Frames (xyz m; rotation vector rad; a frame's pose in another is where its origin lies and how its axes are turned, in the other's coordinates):
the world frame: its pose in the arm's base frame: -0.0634 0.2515 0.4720 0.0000 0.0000 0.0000
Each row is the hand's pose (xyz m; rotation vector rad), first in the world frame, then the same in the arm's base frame.
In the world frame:
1: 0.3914 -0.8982 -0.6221 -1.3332 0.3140 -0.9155
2: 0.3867 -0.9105 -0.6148 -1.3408 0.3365 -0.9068
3: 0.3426 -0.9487 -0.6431 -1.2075 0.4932 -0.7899
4: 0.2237 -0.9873 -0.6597 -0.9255 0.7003 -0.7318
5: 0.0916 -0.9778 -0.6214 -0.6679 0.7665 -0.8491
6: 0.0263 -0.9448 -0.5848 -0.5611 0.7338 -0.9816
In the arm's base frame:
1: 0.3280 -0.6467 -0.1501 -1.3332 0.3140 -0.9155
2: 0.3233 -0.6590 -0.1428 -1.3408 0.3365 -0.9068
3: 0.2792 -0.6972 -0.1711 -1.2075 0.4932 -0.7899
4: 0.1603 -0.7358 -0.1877 -0.9255 0.7003 -0.7318
5: 0.0282 -0.7263 -0.1494 -0.6679 0.7665 -0.8491
6: -0.0371 -0.6933 -0.1128 -0.5611 0.7338 -0.9816

